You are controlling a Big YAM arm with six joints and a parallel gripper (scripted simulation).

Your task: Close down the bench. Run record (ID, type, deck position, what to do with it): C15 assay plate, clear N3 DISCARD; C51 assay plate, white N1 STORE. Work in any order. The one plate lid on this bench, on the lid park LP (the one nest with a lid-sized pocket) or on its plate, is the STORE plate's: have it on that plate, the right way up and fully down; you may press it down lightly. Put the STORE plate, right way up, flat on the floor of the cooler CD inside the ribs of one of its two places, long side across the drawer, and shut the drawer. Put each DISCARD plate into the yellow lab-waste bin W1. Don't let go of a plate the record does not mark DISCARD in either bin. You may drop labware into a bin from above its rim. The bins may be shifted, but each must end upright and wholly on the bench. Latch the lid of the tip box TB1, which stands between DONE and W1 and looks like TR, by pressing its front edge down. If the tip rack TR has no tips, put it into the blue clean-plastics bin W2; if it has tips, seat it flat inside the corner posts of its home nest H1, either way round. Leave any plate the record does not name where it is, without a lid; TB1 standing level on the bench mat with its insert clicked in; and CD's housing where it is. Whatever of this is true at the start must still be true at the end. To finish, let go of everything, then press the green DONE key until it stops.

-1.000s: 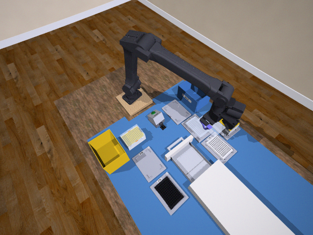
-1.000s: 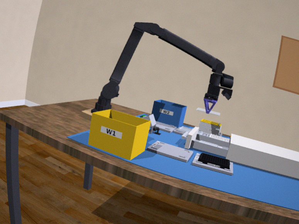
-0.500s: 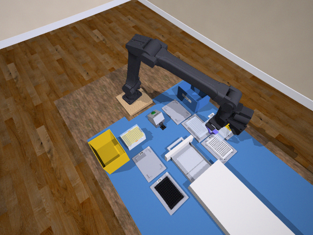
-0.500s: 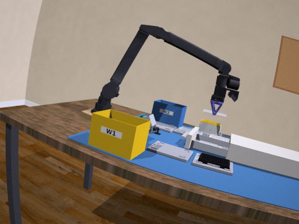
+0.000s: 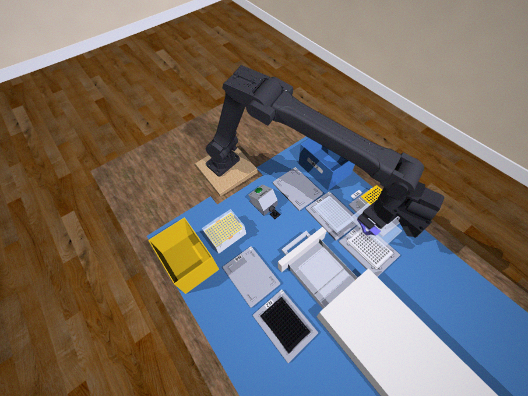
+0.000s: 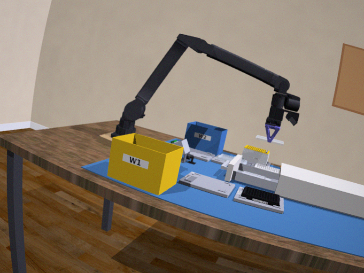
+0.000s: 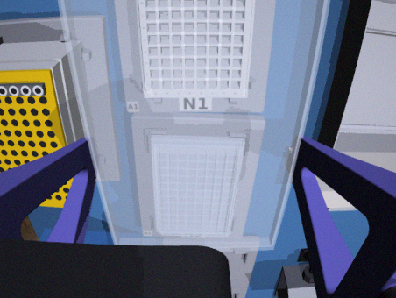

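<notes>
My hand is 130 mm above the white plate and 30 mm short of it. Round my hand: tip rack TR: 140 mm to the left, 100 mm below, 40 mm behind; then clear plate lid: right at my hand; then nest N1: 150 mm below, 30 mm ahead.
</notes>
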